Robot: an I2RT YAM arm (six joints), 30 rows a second.
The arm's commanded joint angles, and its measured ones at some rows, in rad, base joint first. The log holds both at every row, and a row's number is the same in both.
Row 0, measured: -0.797 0.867 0.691 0.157 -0.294 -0.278
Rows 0 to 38, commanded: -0.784 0.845 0.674 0.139 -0.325 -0.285; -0.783 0.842 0.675 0.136 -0.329 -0.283; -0.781 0.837 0.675 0.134 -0.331 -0.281; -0.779 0.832 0.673 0.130 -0.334 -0.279; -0.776 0.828 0.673 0.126 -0.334 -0.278; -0.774 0.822 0.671 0.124 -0.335 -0.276; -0.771 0.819 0.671 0.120 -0.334 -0.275; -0.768 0.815 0.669 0.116 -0.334 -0.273; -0.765 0.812 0.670 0.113 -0.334 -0.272; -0.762 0.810 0.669 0.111 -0.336 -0.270; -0.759 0.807 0.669 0.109 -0.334 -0.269; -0.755 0.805 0.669 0.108 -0.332 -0.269; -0.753 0.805 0.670 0.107 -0.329 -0.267; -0.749 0.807 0.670 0.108 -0.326 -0.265; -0.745 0.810 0.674 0.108 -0.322 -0.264; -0.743 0.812 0.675 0.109 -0.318 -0.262; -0.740 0.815 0.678 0.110 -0.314 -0.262; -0.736 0.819 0.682 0.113 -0.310 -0.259; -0.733 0.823 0.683 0.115 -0.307 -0.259; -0.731 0.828 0.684 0.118 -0.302 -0.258; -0.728 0.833 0.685 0.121 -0.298 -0.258; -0.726 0.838 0.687 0.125 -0.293 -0.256; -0.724 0.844 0.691 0.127 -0.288 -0.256; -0.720 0.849 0.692 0.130 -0.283 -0.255; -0.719 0.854 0.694 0.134 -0.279 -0.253; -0.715 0.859 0.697 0.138 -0.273 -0.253; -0.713 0.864 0.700 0.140 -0.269 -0.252; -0.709 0.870 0.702 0.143 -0.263 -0.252; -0.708 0.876 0.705 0.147 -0.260 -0.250; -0.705 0.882 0.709 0.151 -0.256 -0.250; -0.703 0.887 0.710 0.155 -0.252 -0.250; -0.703 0.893 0.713 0.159 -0.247 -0.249; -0.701 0.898 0.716 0.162 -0.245 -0.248; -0.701 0.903 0.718 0.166 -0.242 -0.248; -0.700 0.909 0.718 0.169 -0.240 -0.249; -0.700 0.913 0.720 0.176 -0.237 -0.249; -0.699 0.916 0.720 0.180 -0.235 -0.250; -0.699 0.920 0.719 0.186 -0.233 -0.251; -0.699 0.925 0.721 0.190 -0.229 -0.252
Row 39, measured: -0.711 0.917 0.688 0.153 -0.254 -0.268
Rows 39 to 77, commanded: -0.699 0.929 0.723 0.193 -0.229 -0.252; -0.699 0.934 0.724 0.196 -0.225 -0.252; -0.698 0.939 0.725 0.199 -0.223 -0.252; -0.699 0.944 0.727 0.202 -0.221 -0.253; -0.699 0.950 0.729 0.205 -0.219 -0.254; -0.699 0.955 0.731 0.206 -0.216 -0.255; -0.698 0.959 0.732 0.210 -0.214 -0.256; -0.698 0.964 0.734 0.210 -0.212 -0.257; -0.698 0.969 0.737 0.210 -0.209 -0.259; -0.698 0.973 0.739 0.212 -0.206 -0.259; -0.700 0.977 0.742 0.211 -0.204 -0.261; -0.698 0.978 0.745 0.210 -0.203 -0.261; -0.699 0.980 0.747 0.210 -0.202 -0.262; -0.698 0.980 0.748 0.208 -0.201 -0.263; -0.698 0.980 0.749 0.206 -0.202 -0.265; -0.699 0.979 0.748 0.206 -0.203 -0.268; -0.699 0.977 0.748 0.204 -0.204 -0.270; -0.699 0.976 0.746 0.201 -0.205 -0.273; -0.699 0.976 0.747 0.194 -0.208 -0.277; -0.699 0.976 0.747 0.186 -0.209 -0.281; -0.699 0.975 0.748 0.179 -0.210 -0.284; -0.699 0.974 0.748 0.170 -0.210 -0.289; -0.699 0.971 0.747 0.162 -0.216 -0.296; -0.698 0.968 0.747 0.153 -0.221 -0.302; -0.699 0.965 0.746 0.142 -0.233 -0.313; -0.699 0.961 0.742 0.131 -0.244 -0.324; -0.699 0.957 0.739 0.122 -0.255 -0.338; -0.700 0.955 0.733 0.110 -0.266 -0.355; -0.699 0.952 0.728 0.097 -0.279 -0.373; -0.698 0.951 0.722 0.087 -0.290 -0.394; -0.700 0.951 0.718 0.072 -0.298 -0.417; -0.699 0.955 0.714 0.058 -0.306 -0.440; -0.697 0.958 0.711 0.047 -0.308 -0.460; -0.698 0.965 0.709 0.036 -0.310 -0.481; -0.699 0.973 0.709 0.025 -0.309 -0.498; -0.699 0.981 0.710 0.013 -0.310 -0.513; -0.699 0.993 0.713 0.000 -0.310 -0.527; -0.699 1.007 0.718 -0.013 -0.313 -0.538; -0.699 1.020 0.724 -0.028 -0.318 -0.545
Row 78, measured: -0.707 0.991 0.720 0.041 -0.287 -0.481
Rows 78 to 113, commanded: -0.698 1.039 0.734 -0.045 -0.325 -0.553; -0.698 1.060 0.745 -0.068 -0.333 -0.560; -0.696 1.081 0.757 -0.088 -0.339 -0.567; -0.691 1.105 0.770 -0.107 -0.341 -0.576; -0.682 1.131 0.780 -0.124 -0.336 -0.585; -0.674 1.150 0.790 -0.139 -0.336 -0.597; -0.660 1.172 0.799 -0.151 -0.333 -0.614; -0.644 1.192 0.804 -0.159 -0.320 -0.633; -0.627 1.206 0.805 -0.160 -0.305 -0.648; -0.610 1.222 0.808 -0.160 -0.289 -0.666; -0.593 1.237 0.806 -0.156 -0.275 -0.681; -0.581 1.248 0.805 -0.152 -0.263 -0.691; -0.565 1.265 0.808 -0.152 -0.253 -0.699; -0.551 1.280 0.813 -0.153 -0.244 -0.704; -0.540 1.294 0.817 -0.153 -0.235 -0.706; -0.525 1.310 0.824 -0.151 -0.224 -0.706; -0.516 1.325 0.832 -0.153 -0.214 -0.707; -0.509 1.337 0.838 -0.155 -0.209 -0.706; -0.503 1.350 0.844 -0.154 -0.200 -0.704; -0.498 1.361 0.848 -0.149 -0.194 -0.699; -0.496 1.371 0.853 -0.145 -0.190 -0.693; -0.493 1.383 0.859 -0.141 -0.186 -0.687; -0.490 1.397 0.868 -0.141 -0.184 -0.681; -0.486 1.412 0.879 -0.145 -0.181 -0.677; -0.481 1.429 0.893 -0.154 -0.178 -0.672; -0.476 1.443 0.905 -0.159 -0.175 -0.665; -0.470 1.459 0.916 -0.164 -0.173 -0.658; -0.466 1.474 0.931 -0.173 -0.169 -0.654; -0.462 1.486 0.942 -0.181 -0.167 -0.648; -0.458 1.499 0.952 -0.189 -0.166 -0.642; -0.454 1.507 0.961 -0.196 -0.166 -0.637; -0.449 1.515 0.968 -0.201 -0.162 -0.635; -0.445 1.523 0.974 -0.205 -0.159 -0.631; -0.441 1.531 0.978 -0.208 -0.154 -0.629; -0.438 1.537 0.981 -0.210 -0.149 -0.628; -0.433 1.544 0.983 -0.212 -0.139 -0.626
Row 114, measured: -0.449 1.524 0.954 -0.173 -0.163 -0.651
